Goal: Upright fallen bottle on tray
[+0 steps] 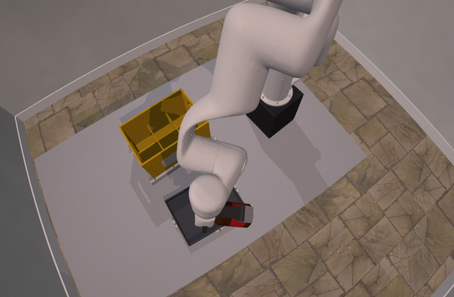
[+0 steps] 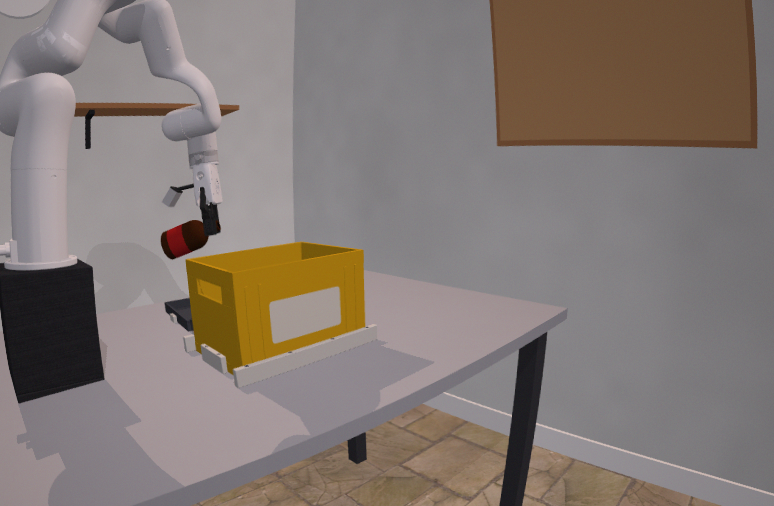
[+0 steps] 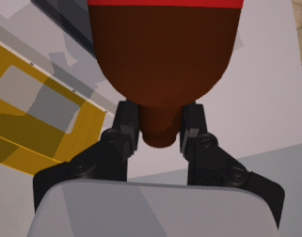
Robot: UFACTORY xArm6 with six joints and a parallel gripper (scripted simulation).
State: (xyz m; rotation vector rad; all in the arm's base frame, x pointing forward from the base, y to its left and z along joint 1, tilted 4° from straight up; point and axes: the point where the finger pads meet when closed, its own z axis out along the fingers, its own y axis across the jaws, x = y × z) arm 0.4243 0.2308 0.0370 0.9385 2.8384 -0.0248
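My hand is 4 cm past the brown bottle, 3 cm to the right of it and 2 cm above it. The rest, counted from my hand: yellow crate: 35 cm to the right, 12 cm below, 2 cm behind; dark tray: 19 cm below, 5 cm to the right, 1 cm behind.
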